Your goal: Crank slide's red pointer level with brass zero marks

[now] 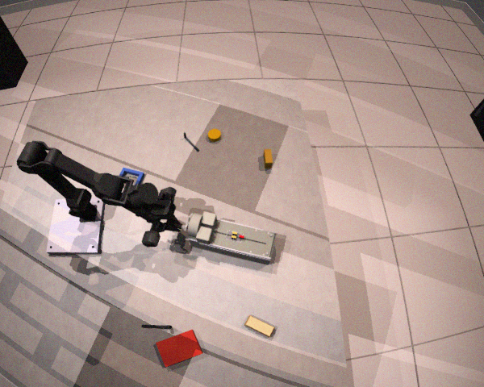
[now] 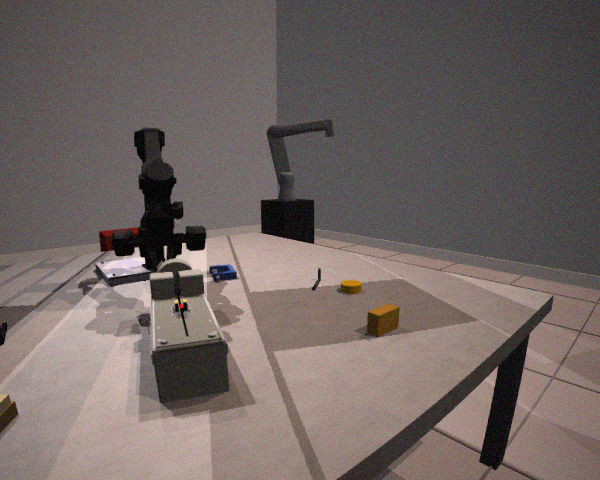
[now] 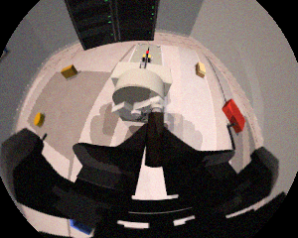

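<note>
Now: the dark crank handle 20 mm behind my gripper tip, 20 mm above it and 10 mm to the left of it. Round my gripper tip: blue block 240 mm to the left, 200 mm behind, 80 mm below; red plate 370 mm to the right, 70 mm below, 30 mm behind; red pointer 190 mm ahead, 40 mm to the right.
</note>
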